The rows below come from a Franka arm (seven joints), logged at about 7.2 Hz.
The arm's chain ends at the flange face. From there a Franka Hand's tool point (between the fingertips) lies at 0.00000 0.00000 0.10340 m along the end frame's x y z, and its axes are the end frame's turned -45 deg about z.
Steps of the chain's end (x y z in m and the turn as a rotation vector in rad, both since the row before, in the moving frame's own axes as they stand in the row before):
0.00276 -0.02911 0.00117 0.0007 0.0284 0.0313
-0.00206 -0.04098 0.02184 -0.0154 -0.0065 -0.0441
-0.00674 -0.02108 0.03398 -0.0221 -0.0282 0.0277
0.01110 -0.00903 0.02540 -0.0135 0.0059 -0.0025
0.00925 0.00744 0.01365 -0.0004 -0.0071 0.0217
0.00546 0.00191 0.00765 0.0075 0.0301 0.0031
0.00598 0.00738 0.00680 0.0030 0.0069 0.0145
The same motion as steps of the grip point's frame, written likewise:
0.02463 -0.01657 0.00113 -0.0196 0.0206 0.0313
0.02593 -0.02975 0.02183 -0.0063 -0.0155 -0.0441
0.00647 -0.02017 0.03391 0.0043 -0.0356 0.0277
0.01368 0.00288 0.02539 -0.0137 -0.0054 -0.0025
0.00074 0.01131 0.01365 0.0047 -0.0053 0.0217
0.00526 0.00687 0.00760 -0.0160 0.0266 0.0031
-0.00027 0.00974 0.00680 -0.0028 0.0070 0.0145

